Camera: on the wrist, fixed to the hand. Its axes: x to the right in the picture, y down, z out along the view.
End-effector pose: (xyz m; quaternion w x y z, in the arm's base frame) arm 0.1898 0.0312 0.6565 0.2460 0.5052 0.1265 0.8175
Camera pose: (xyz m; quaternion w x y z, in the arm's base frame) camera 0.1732 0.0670 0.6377 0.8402 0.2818 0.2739 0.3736
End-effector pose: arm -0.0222 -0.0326 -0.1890 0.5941 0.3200 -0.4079 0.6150
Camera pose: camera 0.0131 -0.0069 -0.1869 0.8627 0.4486 -0.2155 -0.0893
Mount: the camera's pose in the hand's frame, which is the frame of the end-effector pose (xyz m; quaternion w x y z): 0.0107 -0.0343 -0.0249 0.6891 -0.1785 -0.0806 -0.6977
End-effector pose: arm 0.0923 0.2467 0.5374 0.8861 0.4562 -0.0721 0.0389
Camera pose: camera 0.1098 0.2471 0.4973 0.7134 0.2096 0.1902 -0.6411
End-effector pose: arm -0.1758 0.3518 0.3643 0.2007 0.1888 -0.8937 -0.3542
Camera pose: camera -0.1659 0.3095 0.3590 0.1471 -0.6892 0.4371 0.5588
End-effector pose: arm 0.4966 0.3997 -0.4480 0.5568 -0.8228 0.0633 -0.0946
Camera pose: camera 0.5014 0.3877 -0.4062 0.1759 -0.7182 -0.5584 -0.3761
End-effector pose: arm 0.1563 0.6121 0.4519 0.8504 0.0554 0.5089 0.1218
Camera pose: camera 0.1444 0.5811 0.4234 0.7219 -0.4588 0.2990 -0.4230
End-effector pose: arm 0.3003 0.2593 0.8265 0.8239 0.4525 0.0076 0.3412
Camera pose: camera 0.3196 0.2716 0.7892 0.8872 0.1869 0.1936 -0.3748
